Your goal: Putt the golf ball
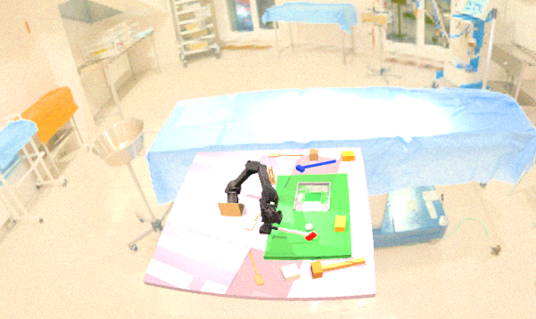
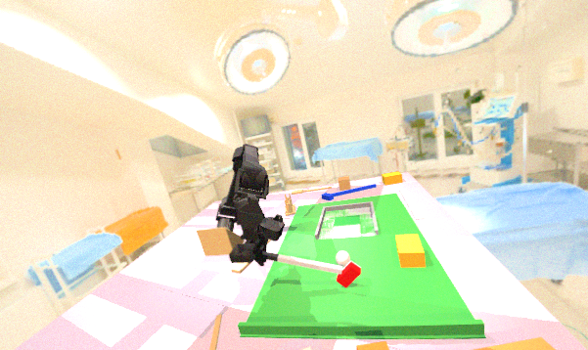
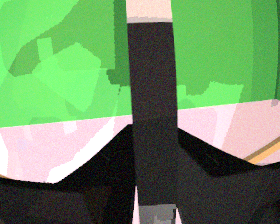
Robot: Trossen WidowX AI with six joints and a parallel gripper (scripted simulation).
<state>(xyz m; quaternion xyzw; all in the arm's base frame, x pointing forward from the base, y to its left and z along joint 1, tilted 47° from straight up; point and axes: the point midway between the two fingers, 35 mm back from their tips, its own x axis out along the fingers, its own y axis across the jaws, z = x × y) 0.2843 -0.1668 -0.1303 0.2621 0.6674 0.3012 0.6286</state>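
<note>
The red putter is 120 mm ahead of my gripper tip and 10 mm to the left of it. Round my gripper tip: green mat 200 mm ahead, 230 mm to the left, 70 mm below; then white golf ball 200 mm ahead, 90 mm to the left, 50 mm below; then blue putter 180 mm ahead, 680 mm to the left, 60 mm below.
</note>
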